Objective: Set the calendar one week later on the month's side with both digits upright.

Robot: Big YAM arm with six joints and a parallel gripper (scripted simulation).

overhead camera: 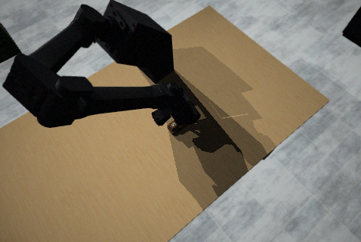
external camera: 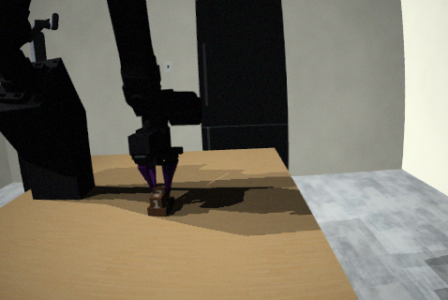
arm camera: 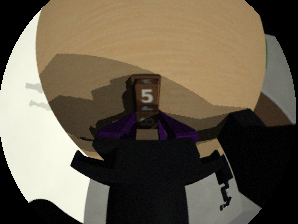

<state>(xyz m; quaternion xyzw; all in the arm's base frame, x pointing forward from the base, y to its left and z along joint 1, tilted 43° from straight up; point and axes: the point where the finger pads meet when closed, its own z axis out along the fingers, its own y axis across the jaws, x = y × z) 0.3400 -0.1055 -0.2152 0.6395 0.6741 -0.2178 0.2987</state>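
The brown tray is 20 mm to the right of my hand and 30 mm below it.
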